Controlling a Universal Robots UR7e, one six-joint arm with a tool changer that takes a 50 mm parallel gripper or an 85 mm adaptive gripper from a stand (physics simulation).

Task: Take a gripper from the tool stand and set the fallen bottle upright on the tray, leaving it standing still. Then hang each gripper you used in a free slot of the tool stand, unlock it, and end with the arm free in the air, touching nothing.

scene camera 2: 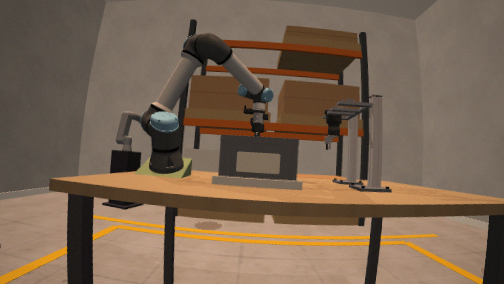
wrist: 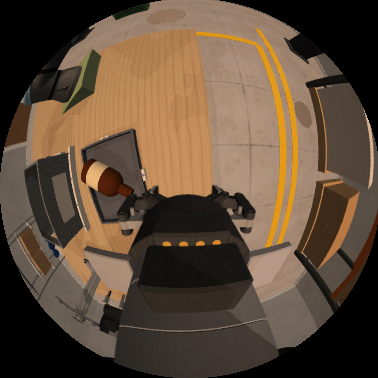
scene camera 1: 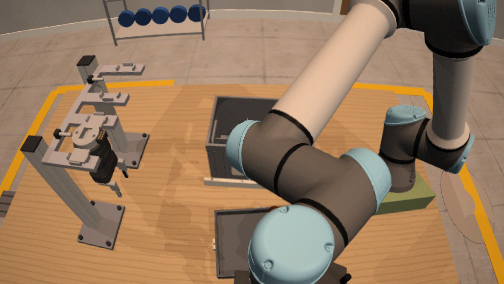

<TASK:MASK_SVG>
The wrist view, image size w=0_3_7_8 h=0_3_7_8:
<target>brown bottle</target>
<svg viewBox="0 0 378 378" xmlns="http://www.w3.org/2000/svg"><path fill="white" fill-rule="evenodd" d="M84 163L80 178L88 186L106 196L114 196L119 193L127 197L128 194L133 193L134 189L123 183L122 176L117 170L94 158L90 158Z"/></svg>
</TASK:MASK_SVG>
